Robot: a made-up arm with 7 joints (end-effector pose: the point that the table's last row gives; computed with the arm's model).
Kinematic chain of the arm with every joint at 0, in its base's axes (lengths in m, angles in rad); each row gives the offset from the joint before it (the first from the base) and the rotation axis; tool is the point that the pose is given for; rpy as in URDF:
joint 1: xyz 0 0 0.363 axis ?
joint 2: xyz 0 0 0 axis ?
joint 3: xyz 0 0 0.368 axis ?
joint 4: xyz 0.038 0 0 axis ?
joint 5: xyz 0.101 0 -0.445 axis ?
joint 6: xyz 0 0 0 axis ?
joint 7: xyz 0.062 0 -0.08 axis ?
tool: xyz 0 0 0 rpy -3.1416 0 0
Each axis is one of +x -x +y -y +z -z.
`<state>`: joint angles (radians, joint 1 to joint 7).
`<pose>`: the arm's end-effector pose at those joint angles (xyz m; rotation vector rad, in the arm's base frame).
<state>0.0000 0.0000 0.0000 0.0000 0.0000 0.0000 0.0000</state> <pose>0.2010 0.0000 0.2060 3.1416 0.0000 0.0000</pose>
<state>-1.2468 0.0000 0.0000 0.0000 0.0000 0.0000 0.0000</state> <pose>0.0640 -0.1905 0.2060 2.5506 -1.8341 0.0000</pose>
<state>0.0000 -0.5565 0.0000 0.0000 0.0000 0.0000 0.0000</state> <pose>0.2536 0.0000 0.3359 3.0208 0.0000 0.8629</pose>
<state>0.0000 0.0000 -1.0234 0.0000 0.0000 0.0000 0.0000</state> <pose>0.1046 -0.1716 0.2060 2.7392 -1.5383 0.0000</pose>
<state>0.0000 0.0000 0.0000 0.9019 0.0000 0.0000 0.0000</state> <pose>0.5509 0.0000 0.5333 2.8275 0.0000 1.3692</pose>
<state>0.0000 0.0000 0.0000 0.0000 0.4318 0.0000 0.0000</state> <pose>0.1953 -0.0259 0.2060 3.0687 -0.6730 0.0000</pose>
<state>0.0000 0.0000 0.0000 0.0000 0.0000 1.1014 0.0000</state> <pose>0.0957 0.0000 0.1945 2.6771 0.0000 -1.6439</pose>
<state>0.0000 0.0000 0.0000 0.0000 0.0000 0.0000 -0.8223</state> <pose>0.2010 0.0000 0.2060 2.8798 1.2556 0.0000</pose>
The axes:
joint 1: +z
joint 2: +y
joint 3: +z
joint 4: -y
joint 5: -z
joint 6: +y
joint 7: -z

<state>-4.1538 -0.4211 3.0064 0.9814 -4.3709 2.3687 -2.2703</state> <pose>0.3095 -0.4385 0.3863 -0.9698 -0.3163 -2.2242</pose>
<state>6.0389 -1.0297 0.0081 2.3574 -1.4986 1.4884 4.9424</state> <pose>-0.5152 0.0545 1.0604 1.3899 -0.4806 0.2324</pose>
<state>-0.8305 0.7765 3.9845 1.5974 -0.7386 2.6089 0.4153</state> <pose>-0.1851 -0.2271 0.8961 1.5898 2.0925 1.5032</pose>
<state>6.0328 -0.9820 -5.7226 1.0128 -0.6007 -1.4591 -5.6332</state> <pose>0.0208 0.2909 0.8370 -0.0528 -1.3757 -2.1966</pose>
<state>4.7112 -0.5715 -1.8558 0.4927 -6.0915 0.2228 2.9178</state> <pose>-0.3986 0.0857 0.2639 2.5352 -0.4148 -0.2656</pose>
